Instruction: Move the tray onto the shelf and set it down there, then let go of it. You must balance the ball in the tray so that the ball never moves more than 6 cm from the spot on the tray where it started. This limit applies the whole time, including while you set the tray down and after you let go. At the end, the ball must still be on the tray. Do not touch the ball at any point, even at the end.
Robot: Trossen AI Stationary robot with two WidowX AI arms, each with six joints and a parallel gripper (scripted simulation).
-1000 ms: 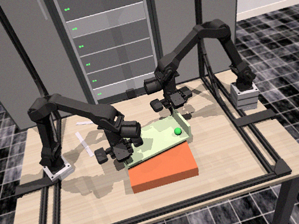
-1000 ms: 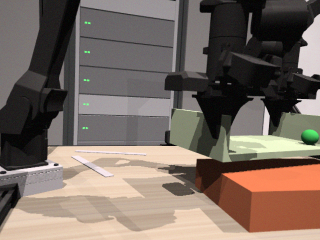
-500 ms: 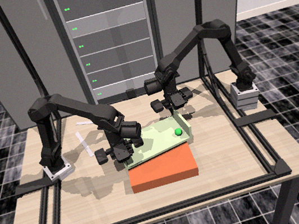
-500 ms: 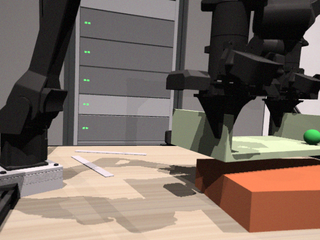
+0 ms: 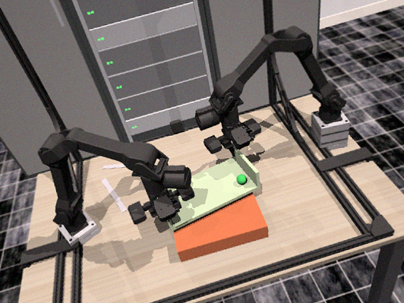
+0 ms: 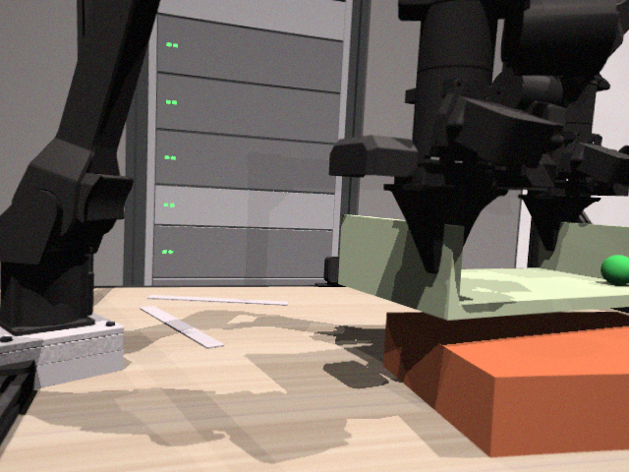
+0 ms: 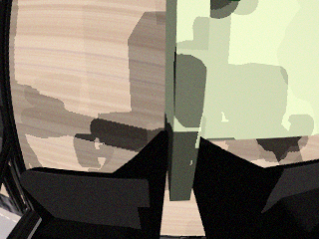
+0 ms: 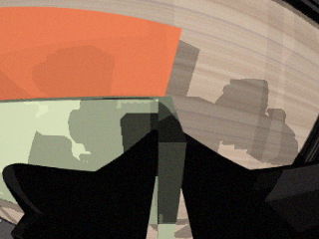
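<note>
The green ball lies 110 mm ahead of my left hand, 40 mm below it and 20 mm to the right of it. Also, from my left hand: shelf: 170 mm ahead, 140 mm to the right, 100 mm below; then pale green tray: 140 mm to the right, 80 mm ahead, 50 mm below.
</note>
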